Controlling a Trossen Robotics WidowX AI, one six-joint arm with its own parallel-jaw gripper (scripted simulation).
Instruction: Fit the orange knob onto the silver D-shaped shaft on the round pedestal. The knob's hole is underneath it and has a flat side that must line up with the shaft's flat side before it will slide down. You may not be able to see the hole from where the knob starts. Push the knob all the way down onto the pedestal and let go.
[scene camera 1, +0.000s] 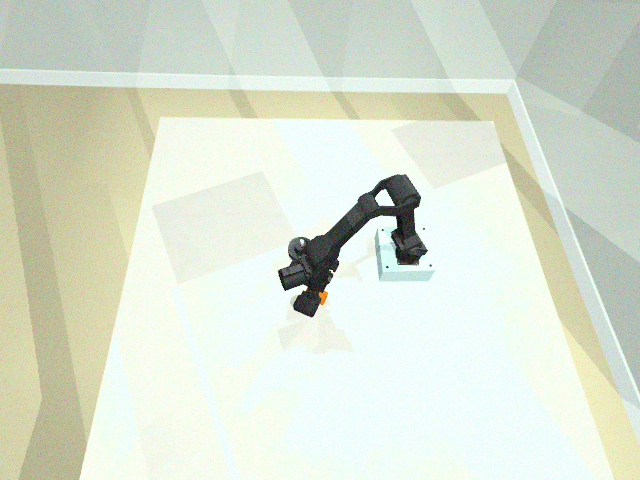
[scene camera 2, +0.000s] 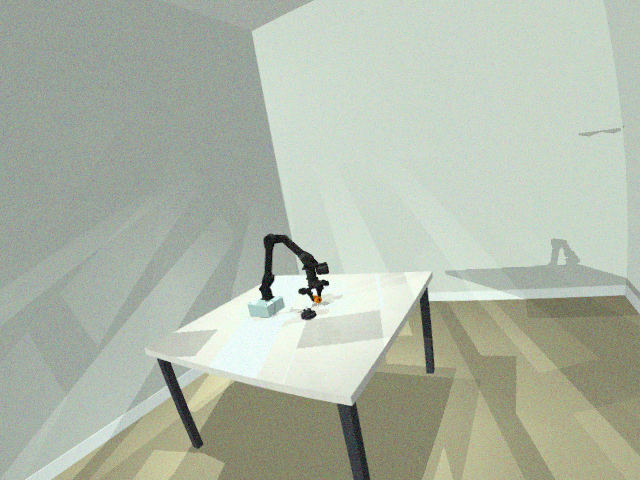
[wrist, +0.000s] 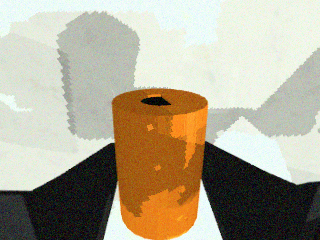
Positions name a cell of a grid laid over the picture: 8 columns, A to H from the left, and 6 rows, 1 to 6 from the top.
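An orange knob (wrist: D4) is held by my gripper (scene camera 1: D4). The wrist view likewise shows my gripper (wrist: D4).
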